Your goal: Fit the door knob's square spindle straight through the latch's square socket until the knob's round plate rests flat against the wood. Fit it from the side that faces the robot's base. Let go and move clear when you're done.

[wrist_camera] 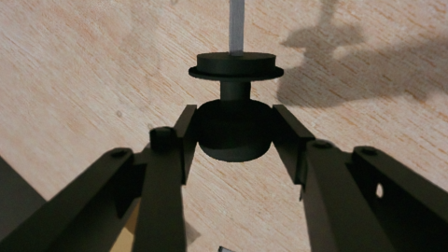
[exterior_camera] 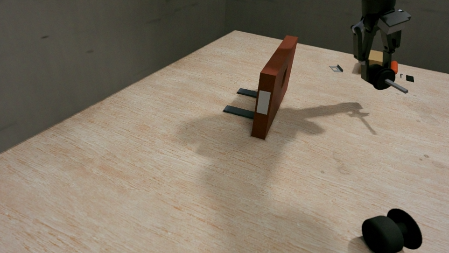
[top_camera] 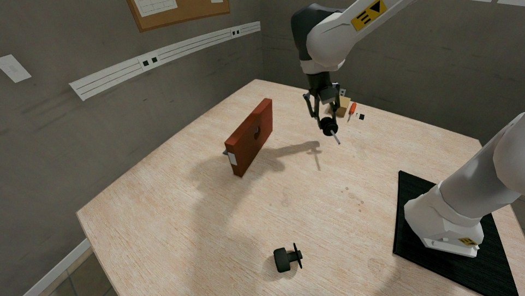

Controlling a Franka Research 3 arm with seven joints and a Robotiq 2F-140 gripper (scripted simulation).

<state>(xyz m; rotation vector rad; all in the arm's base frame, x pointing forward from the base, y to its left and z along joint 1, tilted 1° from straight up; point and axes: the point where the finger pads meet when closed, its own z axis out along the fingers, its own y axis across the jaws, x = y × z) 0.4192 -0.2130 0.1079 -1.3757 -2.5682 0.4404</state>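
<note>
My hand is 30 mm past the black door knob, 30 mm to the right of it and 20 mm above it. The rest, counted from my hand: red-brown wooden door slab (240 mm ahead, 180 mm to the left, 30 mm below); grey latch plate (230 mm ahead, 340 mm to the left, 20 mm below); tan box (30 mm behind, 310 mm to the right, 90 mm below).
</note>
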